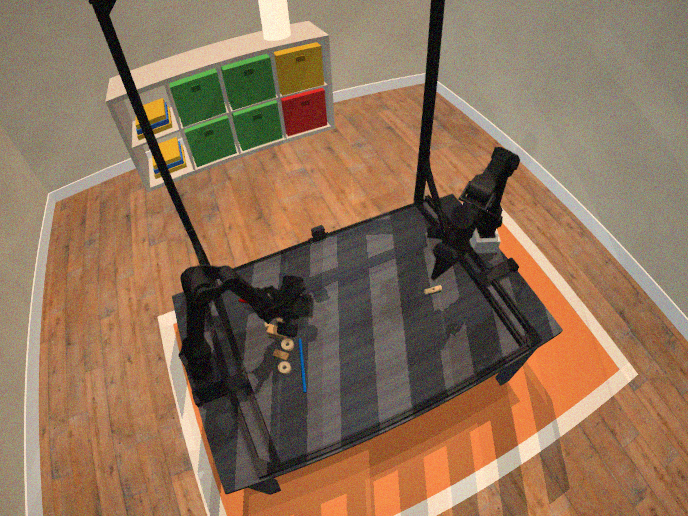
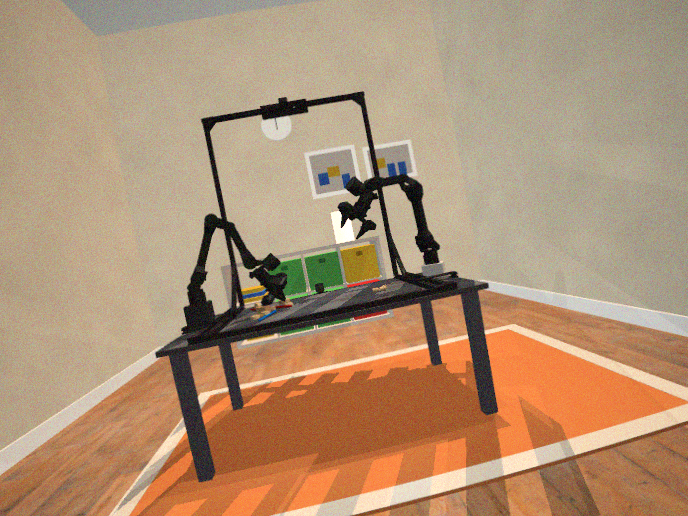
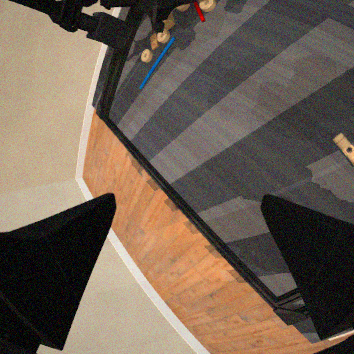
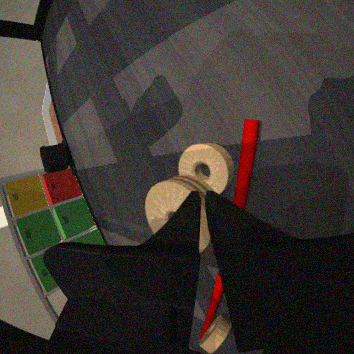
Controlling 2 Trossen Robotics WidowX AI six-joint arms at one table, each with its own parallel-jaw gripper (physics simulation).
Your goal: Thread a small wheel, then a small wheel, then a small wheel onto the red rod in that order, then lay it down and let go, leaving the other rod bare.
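Where they show: left gripper, between the fingertips: (image 1: 436, 276) (image 2: 349, 233) (image 3: 190, 201); right gripper, between the fingertips: (image 2: 285, 300) (image 4: 201, 197); left arm's base, origin of its link: (image 1: 485, 231) (image 2: 432, 263); right arm's base, origin of its link: (image 1: 202, 371) (image 2: 197, 303) (image 3: 93, 24).
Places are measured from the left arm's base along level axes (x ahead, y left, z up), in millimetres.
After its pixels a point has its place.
The red rod (image 4: 247, 158) @[y 286, x 668, z -58 mm] (image 3: 199, 12) @[y 283, x 668, z -58 mm] (image 1: 241, 300) @[y 228, x 896, z -58 mm] lies at the table's left side. My right gripper (image 4: 201, 197) @[y 263, x 686, z -35 mm] (image 1: 287, 319) (image 2: 269, 298) is low over it, fingers shut; the rod shows in the slit between them. Its far part sticks out past one finger. A small wheel (image 4: 207, 168) @[y 261, x 672, z -55 mm] lies just beyond the fingertips beside a larger grooved wheel (image 4: 163, 205) @[y 232, x 694, z -33 mm]. Another small wheel (image 4: 214, 335) @[y 260, x 831, z -37 mm] sits at the rod's near end. Two more wheels (image 1: 287, 344) @[y 392, x 723, z -64 mm] (image 1: 284, 367) @[y 474, x 728, z -63 mm] lie beside the blue rod (image 1: 302, 366) @[y 475, x 671, z -59 mm] (image 3: 156, 63) @[y 464, x 668, z -61 mm]. My left gripper (image 3: 190, 201) @[y 343, x 281, z 215 mm] (image 1: 438, 271) @[y 343, x 281, z 215 mm] (image 2: 359, 227) @[y 343, x 281, z 215 mm] is open and empty, high over the right side.
A tan block with a hole (image 1: 433, 290) @[y 215, x 233, z -53 mm] (image 3: 345, 147) @[y 214, x 239, z -49 mm] lies below the left gripper. Small tan blocks (image 1: 281, 354) @[y 434, x 739, z -59 mm] lie among the wheels. Black frame posts (image 1: 426, 128) @[y -198, x 234, z 325 mm] rise from the table's (image 1: 393, 358) @[y 453, x 389, z -67 mm] back edge. A shelf unit (image 1: 214, 51) stands behind.
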